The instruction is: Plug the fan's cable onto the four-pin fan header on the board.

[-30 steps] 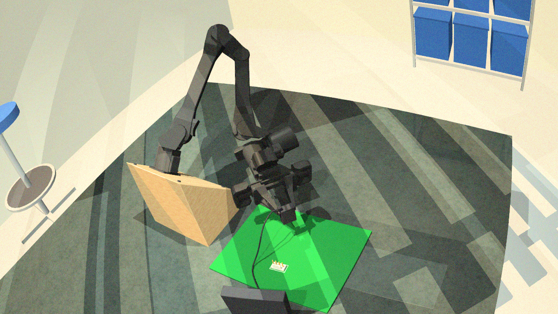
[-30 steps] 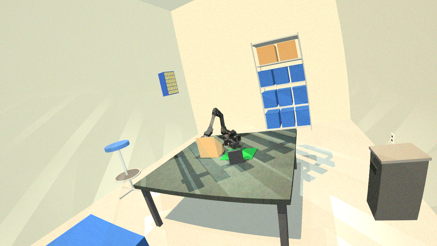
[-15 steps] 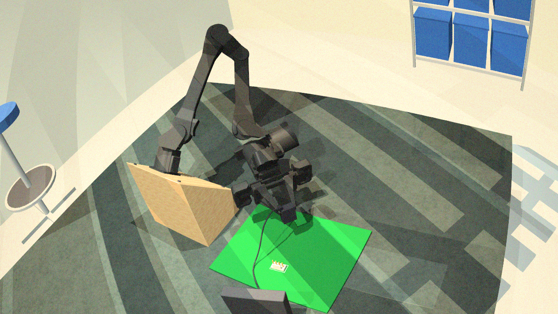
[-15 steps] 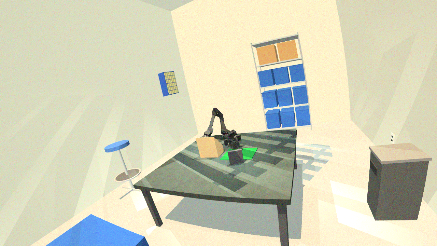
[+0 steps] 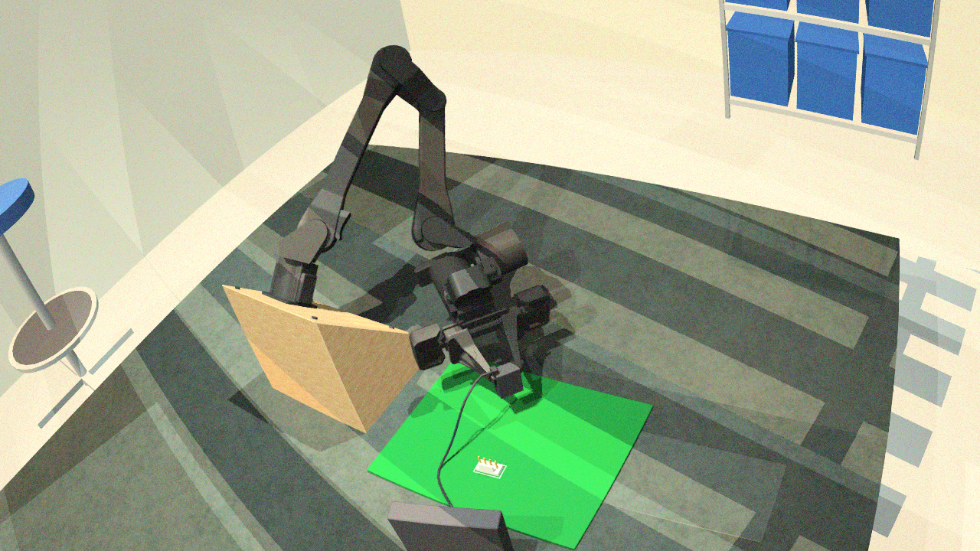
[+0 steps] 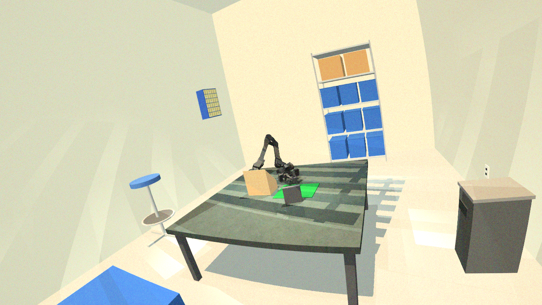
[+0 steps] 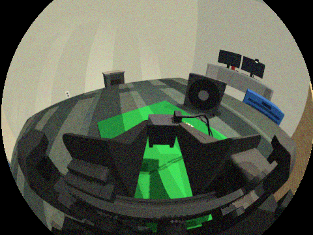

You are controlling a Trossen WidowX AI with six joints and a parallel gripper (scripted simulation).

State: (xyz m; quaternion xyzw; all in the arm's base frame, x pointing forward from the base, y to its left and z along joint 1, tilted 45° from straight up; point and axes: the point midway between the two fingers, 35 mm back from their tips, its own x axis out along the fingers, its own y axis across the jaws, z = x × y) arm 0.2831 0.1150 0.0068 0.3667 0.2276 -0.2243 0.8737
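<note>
My gripper tip is now 90 mm above the green board, 40 mm to the left of it and 20 mm short of it. From my gripper tip the other things lie so: dark fan 220 mm to the right, 70 mm ahead, 20 mm below; fan plug 10 mm below; white four-pin header 90 mm to the right, 80 mm below, 20 mm ahead.
</note>
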